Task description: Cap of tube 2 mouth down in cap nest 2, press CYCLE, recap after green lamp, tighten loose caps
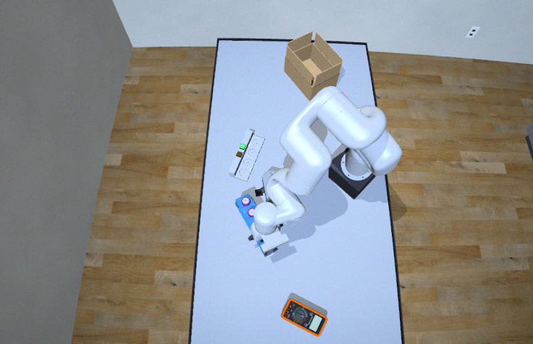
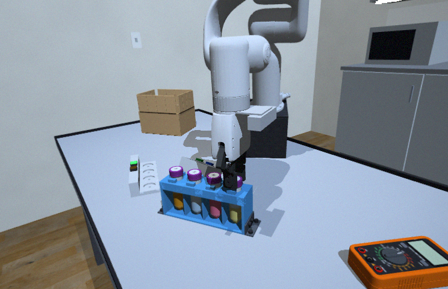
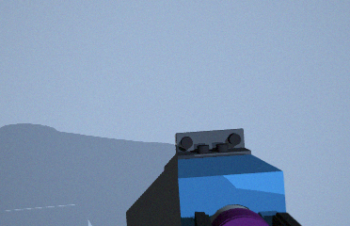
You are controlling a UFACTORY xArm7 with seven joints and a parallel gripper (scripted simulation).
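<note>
My gripper is now 1 cm above the cap marked 1. From my hand the other things lie so: cap 3 (7 cm ahead, 8 cm to the right, 1 cm below); cap 4 (10 cm ahead, 12 cm to the right, 1 cm below); purple cap marked 2 (3 cm ahead, 4 cm to the right, 1 cm below).
</note>
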